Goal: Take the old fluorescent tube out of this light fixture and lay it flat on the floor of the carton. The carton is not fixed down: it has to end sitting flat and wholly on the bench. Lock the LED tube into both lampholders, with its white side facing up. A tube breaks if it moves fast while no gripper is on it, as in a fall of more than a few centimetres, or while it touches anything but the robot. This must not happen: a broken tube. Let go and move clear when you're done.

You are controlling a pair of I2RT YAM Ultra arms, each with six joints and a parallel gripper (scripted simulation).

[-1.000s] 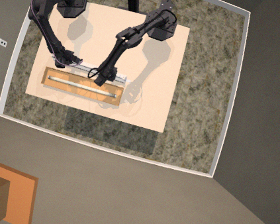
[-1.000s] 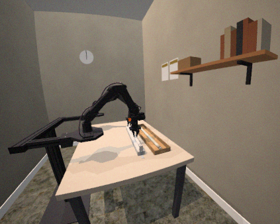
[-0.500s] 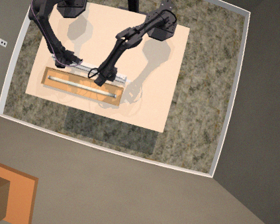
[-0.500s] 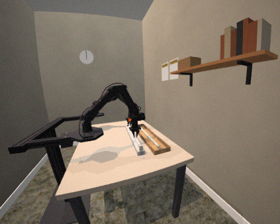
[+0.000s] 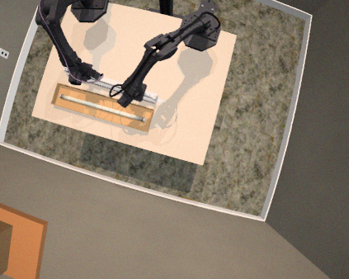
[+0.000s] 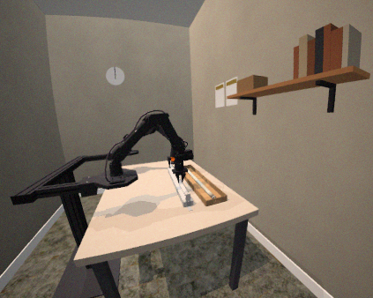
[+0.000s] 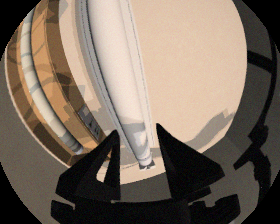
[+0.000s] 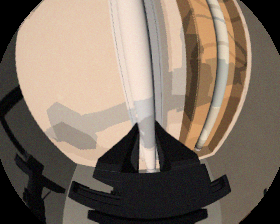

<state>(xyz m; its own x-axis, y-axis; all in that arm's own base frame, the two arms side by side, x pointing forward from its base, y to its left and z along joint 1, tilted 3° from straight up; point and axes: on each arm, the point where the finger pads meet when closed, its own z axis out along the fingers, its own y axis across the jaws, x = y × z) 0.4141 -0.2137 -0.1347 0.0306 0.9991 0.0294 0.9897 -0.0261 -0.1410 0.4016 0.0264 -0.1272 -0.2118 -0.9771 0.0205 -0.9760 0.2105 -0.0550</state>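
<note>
The LED tube lies 1 cm ahead of my right hand, 12 cm to the left of it and 1 cm below it. The rest, counted from my right hand: carton 16 cm ahead, 10 cm to the left, 6 cm below; light fixture 1 cm ahead, 12 cm to the left, 2 cm below; old fluorescent tube 16 cm ahead, 10 cm to the left, 6 cm below.
</note>
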